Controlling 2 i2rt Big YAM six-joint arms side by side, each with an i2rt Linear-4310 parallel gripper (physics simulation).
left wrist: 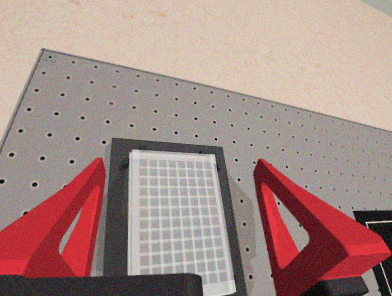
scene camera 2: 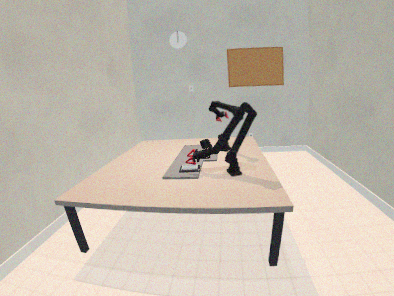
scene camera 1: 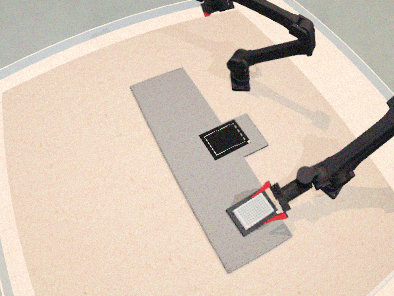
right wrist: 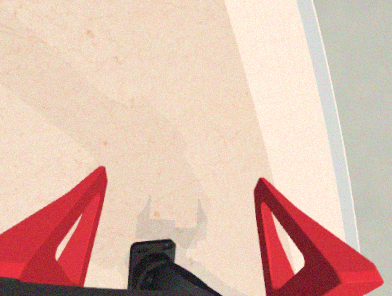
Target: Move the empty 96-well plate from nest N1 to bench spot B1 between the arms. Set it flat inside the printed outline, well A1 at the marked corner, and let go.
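Pixels of known places: left gripper, fingertip midpoint: (left wrist: pixel 182 165) (scene camera 2: pixel 186 159) (scene camera 1: pixel 257 210); right gripper, fingertip midpoint: (scene camera 2: pixel 224 119) (scene camera 1: pixel 220 9) (right wrist: pixel 183 179); left arm's base, origin of the base link: (scene camera 2: pixel 234 172); right arm's base, origin of the base link: (scene camera 2: pixel 225 149) (scene camera 1: pixel 239 82) (right wrist: pixel 150 270).
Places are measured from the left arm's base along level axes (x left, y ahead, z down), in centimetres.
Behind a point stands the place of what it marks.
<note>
The white 96-well plate (scene camera 1: pixel 254 212) {z -2.9, x -17.4, y 31.4 cm} (scene camera 2: pixel 190 167) {z -3.9, x -15.0, y 31.0 cm} (left wrist: pixel 175 215) {z -2.8, x -17.9, y 31.5 cm} sits in the dark nest (scene camera 1: pixel 245 231) {z -2.5, x -15.3, y 38.9 cm} (left wrist: pixel 116 220) {z -2.5, x -13.0, y 32.7 cm}. My left gripper (scene camera 1: pixel 259 210) {z -10.7, x -16.7, y 33.3 cm} (scene camera 2: pixel 190 157) {z -10.7, x -16.7, y 33.3 cm} (left wrist: pixel 182 165) {z -10.7, x -16.7, y 33.3 cm} is open above the plate, its red fingers to either side of it and not touching it. The black pad of spot B1 (scene camera 1: pixel 224 140) {z -1.5, x -45.3, y 15.5 cm} (left wrist: pixel 361 216) {z -1.5, x -43.0, y 23.5 cm} carries a thin white outline, with a small light mark at its right corner in scene camera 1. My right gripper (scene camera 2: pixel 223 117) {z -28.9, x -83.1, y -24.4 cm} (right wrist: pixel 183 179) {z -28.9, x -83.1, y -24.4 cm} is open and empty, high over the table and partly cut off at the top of scene camera 1.
The grey perforated board (scene camera 1: pixel 170 135) {z -1.3, x -62.4, y 28.5 cm} (left wrist: pixel 75 110) {z -1.3, x -11.7, y 45.0 cm} lies under the nest and the pad. The right arm's base (scene camera 1: pixel 240 82) {z -4.0, x -59.0, y -12.3 cm} stands beyond the board at the upper right in scene camera 1. The table's edge (scene camera 2: pixel 175 207) {z 0.1, x 33.4, y 49.4 cm} shows in scene camera 2.
</note>
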